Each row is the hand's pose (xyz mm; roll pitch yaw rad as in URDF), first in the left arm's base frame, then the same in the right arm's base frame.
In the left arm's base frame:
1: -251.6 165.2 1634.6 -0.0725 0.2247 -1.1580
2: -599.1 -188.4 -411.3 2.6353 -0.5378 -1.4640
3: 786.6 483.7 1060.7 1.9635 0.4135 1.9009
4: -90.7 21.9 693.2 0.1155 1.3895 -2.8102
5: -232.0 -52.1 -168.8 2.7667 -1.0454 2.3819
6: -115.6 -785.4 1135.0 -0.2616 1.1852 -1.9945
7: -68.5 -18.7 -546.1 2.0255 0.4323 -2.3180
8: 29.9 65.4 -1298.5 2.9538 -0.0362 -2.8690
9: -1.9 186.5 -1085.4 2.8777 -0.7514 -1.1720
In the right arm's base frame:
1: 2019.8 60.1 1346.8 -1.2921 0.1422 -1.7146
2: -37.4 -243.5 1019.1 1.2812 -0.3852 -1.0776
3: 1881.9 1.8 127.7 -3.0866 0.1603 1.9970
4: 1189.1 -165.2 908.8 0.1293 0.1909 -3.1013
5: 330.4 -223.9 742.6 -1.7337 -0.5517 0.5973
6: 1524.6 -902.5 1346.2 -0.9984 0.0932 -2.8238
7: 40.2 -260.4 451.5 1.4613 -0.6420 -2.5503
8: -618.0 -242.9 65.2 -3.1254 -1.2274 2.9655
9: -421.0 -109.6 132.3 1.6182 -0.2139 -0.8001

